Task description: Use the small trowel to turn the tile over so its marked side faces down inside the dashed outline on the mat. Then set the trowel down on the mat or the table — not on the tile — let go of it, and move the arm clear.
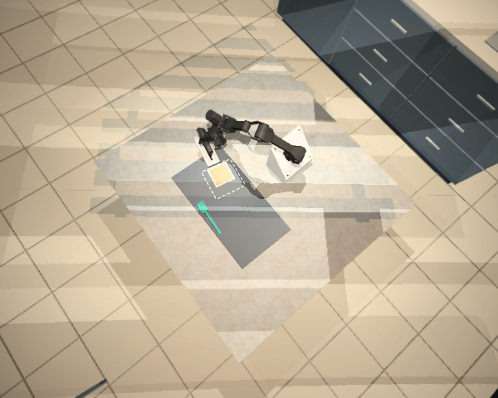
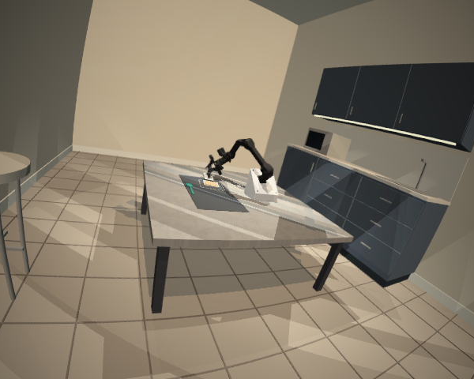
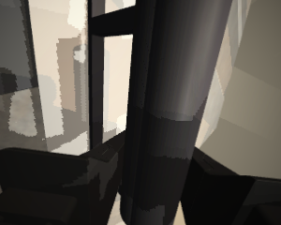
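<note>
My gripper tip is now 30 cm to the right of the teal flat tool, 26 cm short of it and 6 cm above it. From my gripper tip the other things lie so: trowel: 2 cm behind, 1 cm to the left, 1 cm below; tile: 19 cm to the left, 6 cm below, 4 cm ahead; grey mat: 35 cm to the left, 13 cm ahead, 8 cm below.
</note>
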